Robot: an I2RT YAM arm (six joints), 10 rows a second.
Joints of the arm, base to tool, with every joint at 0 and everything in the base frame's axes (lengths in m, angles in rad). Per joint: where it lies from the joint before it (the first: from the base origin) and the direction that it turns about. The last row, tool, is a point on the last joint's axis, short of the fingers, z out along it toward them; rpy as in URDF.
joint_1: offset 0 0 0.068 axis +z
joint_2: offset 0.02 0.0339 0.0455 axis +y
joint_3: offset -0.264 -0.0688 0 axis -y
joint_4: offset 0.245 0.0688 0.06 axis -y
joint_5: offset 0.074 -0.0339 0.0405 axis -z
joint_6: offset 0.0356 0 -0.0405 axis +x
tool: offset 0 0 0 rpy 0 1.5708 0
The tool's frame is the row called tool.
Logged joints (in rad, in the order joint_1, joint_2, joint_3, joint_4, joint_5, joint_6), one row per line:
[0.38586 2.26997 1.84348 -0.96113 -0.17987 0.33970]
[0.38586 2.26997 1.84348 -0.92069 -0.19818 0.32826]
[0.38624 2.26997 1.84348 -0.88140 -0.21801 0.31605]
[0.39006 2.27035 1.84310 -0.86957 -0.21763 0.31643]
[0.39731 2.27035 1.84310 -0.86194 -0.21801 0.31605]
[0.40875 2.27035 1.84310 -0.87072 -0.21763 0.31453]
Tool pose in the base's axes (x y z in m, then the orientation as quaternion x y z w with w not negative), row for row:
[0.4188 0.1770 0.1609 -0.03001 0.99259 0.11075 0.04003]
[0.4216 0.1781 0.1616 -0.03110 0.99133 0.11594 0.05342]
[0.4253 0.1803 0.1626 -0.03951 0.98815 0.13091 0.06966]
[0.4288 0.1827 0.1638 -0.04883 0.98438 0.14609 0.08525]
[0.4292 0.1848 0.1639 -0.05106 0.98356 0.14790 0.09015]
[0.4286 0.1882 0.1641 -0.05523 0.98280 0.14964 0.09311]
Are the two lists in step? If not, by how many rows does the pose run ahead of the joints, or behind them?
The pose runs 1 row behind the joints: the pose in row i belongs to the joints in row i - 1.
